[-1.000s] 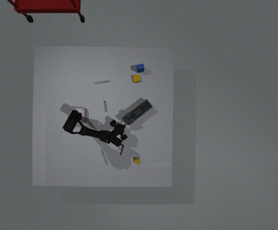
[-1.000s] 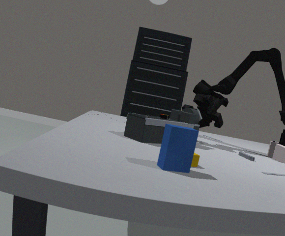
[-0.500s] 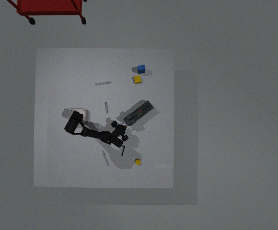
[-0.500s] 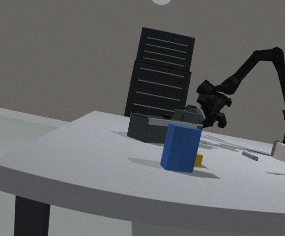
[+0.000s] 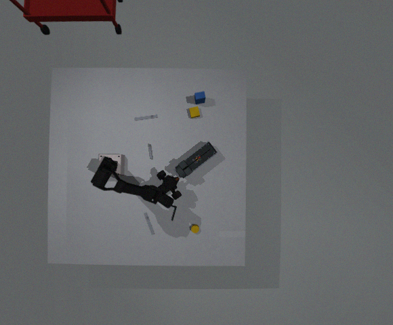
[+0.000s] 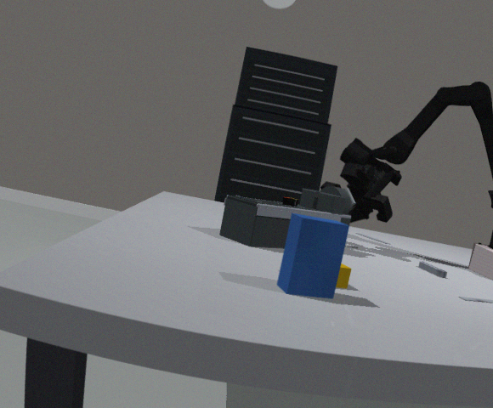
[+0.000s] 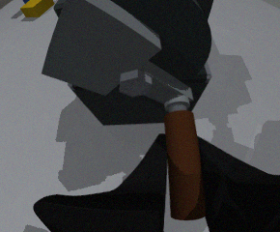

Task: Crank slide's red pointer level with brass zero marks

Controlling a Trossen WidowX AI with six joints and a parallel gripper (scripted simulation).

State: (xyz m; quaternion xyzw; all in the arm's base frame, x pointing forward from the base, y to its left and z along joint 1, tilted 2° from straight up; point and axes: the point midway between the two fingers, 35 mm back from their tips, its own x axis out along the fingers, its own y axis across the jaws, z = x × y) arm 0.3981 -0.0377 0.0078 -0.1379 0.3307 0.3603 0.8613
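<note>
Now: gripper tip 10 mm past the brown crank handle, 10 mm to the left of it and 20 mm below it. From my gripper tip the other things lie so: red pointer 110 mm ahead, 150 mm to the left, 40 mm above; black hex key 210 mm to the right, 40 mm below; yellow block 40 mm ahead, 440 mm to the left, 30 mm below.
</note>
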